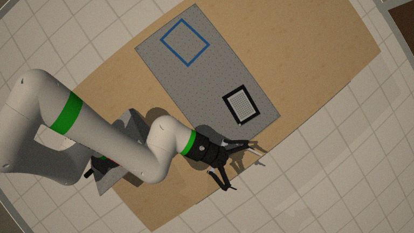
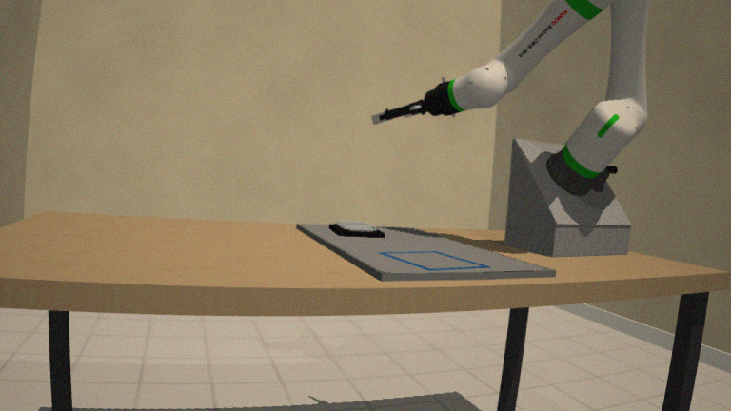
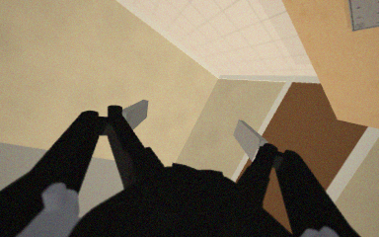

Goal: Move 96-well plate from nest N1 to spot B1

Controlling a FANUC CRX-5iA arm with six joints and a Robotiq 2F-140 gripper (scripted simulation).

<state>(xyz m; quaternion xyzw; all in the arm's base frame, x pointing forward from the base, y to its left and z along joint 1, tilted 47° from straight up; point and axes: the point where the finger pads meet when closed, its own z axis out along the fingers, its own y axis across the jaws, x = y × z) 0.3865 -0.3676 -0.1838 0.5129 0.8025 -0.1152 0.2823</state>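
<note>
Right now my hand is 33 cm above the white 96-well plate, 16 cm to the right of it and 16 cm short of it. The rest, counted from my hand: black plate nest (34 cm below, 16 cm to the left, 16 cm ahead).
</note>
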